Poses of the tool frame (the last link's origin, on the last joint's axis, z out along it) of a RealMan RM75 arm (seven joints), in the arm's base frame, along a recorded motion.
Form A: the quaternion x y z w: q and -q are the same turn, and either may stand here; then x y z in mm.
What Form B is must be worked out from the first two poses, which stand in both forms.
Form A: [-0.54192, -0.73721, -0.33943, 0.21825, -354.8, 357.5, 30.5]
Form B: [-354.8, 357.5, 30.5, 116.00, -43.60, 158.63]
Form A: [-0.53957, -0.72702, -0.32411, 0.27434, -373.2, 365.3, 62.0]
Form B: [-373.2, 365.3, 62.0, 113.77, -48.47, 164.67]
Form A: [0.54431, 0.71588, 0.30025, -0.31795, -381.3, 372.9, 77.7]
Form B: [-381.3, 372.9, 77.7, 109.23, -51.45, 172.28]
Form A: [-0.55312, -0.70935, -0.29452, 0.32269, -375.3, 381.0, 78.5]
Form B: [-375.3, 381.0, 78.5, 106.83, -51.59, 174.38]
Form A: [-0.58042, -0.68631, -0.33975, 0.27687, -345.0, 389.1, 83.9]
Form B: [-345.0, 389.1, 83.9, 105.86, -50.75, 166.76]
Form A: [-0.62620, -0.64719, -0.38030, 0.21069, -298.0, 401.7, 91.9]
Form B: [-298.0, 401.7, 91.9, 101.05, -48.50, 159.84]
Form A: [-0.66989, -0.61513, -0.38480, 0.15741, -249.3, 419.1, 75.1]
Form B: [-249.3, 419.1, 75.1, 94.31, -45.17, 158.14]
